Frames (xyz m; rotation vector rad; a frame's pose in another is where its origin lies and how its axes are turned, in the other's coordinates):
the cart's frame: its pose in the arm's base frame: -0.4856 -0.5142 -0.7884 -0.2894 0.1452 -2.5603
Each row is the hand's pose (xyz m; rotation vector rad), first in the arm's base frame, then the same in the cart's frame.
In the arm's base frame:
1: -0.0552 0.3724 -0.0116 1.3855 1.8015 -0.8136
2: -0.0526 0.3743 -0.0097 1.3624 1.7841 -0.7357
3: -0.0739 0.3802 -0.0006 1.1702 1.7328 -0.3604
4: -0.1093 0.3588 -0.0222 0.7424 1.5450 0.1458
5: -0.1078 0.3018 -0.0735 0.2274 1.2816 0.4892
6: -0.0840 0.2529 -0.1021 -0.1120 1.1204 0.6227
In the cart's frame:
1: -0.6963 -0.6499 0.8170 -1.1781 1.8374 0.9102
2: -0.6992 -0.6504 0.8194 -1.1906 1.8366 0.9964
3: -0.6832 -0.6679 0.8230 -1.3135 1.7464 1.4256
4: -0.6463 -0.6646 0.7946 -1.4358 1.3378 2.1341
5: -0.6258 -0.6076 0.7476 -1.4388 0.6133 2.6823
6: -0.6240 -0.5495 0.7276 1.3696 -0.0628 -2.7789

